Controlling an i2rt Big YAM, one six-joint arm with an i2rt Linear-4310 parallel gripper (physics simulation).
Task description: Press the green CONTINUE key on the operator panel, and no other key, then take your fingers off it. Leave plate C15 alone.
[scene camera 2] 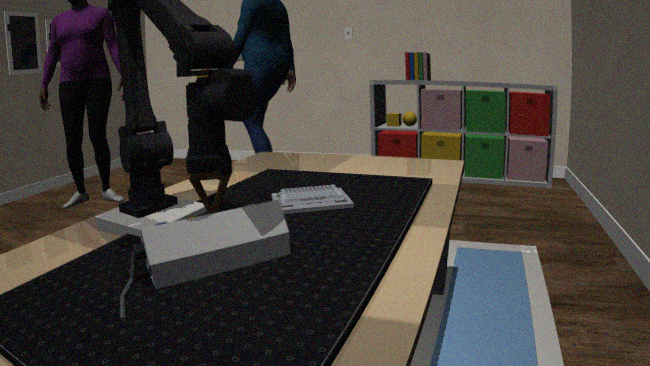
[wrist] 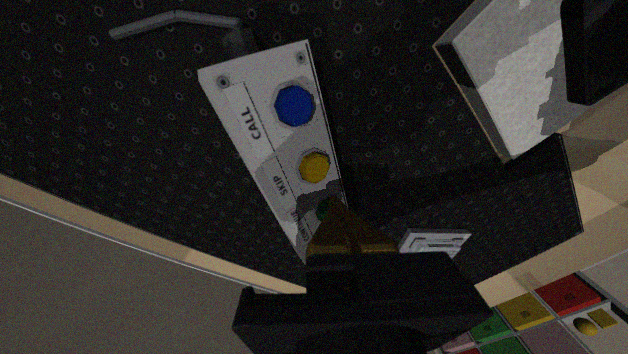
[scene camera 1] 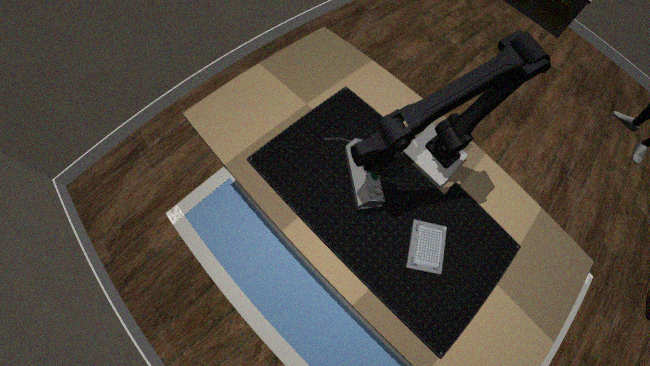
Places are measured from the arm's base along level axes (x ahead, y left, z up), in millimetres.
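Pixels of known places: gripper, fingertip midpoint: [wrist: 332,201] [scene camera 1: 376,172]; arm's base, origin of the base link: [scene camera 2: 148,207] [wrist: 614,24] [scene camera 1: 442,151].
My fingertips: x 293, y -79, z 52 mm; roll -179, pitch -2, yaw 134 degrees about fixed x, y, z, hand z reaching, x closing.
Ahead of a thing's pixels: the offset from my fingertips to its middle. "*": to the spot under its first point.
The grey operator panel @(dx +19, dy -27, dz -26 mm) [scene camera 1: 354,175] [scene camera 2: 220,262] [wrist: 267,70] lies on the black mat. Its green CONTINUE key @(dx +12, dy +6, dz -4 mm) [scene camera 1: 375,176] [wrist: 323,209] is dim in shadow and partly covered by the fingers in the wrist view. The yellow SKIP key @(dx -13, dy -38, dz -4 mm) [wrist: 314,166] and blue CALL key @(dx -37, dy -81, dz -4 mm) [wrist: 294,105] show beside it. My gripper [scene camera 2: 212,206] [wrist: 332,201] is shut and empty, pointing down with its tips right at the green key. Whether they touch it cannot be told; in scene camera 2 the panel hides the keys. Plate C15 @(dx +9, dy +291, dz -48 mm) [scene camera 1: 429,246] [scene camera 2: 314,200] [wrist: 435,240] lies flat on the mat, apart from the gripper.
The arm's white base plate [scene camera 1: 422,157] [scene camera 2: 115,220] [wrist: 520,65] stands behind the panel. A grey cable @(* dx -3, dy -199, dz -60 mm) [scene camera 1: 336,138] [scene camera 2: 131,285] [wrist: 175,17] leaves the panel's CALL end. Two people [scene camera 2: 85,45] [scene camera 2: 267,45] stand beyond the table.
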